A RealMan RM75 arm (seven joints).
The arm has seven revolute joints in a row. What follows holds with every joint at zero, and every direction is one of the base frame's.
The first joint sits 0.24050 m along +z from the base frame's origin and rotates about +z.
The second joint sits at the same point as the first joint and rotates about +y.
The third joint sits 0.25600 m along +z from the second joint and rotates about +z.
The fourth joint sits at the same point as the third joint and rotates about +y.
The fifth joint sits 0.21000 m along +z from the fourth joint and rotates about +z.
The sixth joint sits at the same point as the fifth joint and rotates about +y.
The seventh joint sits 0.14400 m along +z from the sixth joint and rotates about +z.
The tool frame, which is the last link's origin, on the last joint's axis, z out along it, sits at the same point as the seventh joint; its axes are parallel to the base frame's.
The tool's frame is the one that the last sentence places.
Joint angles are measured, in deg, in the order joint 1, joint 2, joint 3, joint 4, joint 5, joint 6, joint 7. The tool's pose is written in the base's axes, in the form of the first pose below.
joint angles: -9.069 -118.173 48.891 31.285 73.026 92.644 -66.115
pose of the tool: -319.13, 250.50, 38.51, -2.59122, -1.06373, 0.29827
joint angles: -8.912 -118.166 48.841 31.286 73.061 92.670 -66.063
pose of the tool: -319.88, 249.58, 38.63, -2.58933, -1.06317, 0.29892
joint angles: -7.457 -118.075 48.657 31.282 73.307 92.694 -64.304
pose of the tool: -326.76, 241.20, 39.19, -2.54365, -1.04322, 0.27262
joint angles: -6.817 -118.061 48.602 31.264 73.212 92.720 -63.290
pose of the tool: -329.51, 237.59, 39.62, -2.51558, -1.03463, 0.25266
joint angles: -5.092 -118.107 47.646 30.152 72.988 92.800 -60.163
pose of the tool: -339.29, 225.89, 39.72, -2.43384, -1.01956, 0.21039
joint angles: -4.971 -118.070 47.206 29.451 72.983 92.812 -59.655
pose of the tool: -341.55, 223.98, 39.36, -2.42250, -1.02193, 0.21072
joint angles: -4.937 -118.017 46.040 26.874 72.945 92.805 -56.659
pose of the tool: -347.09, 219.26, 36.07, -2.37030, -1.01630, 0.18534
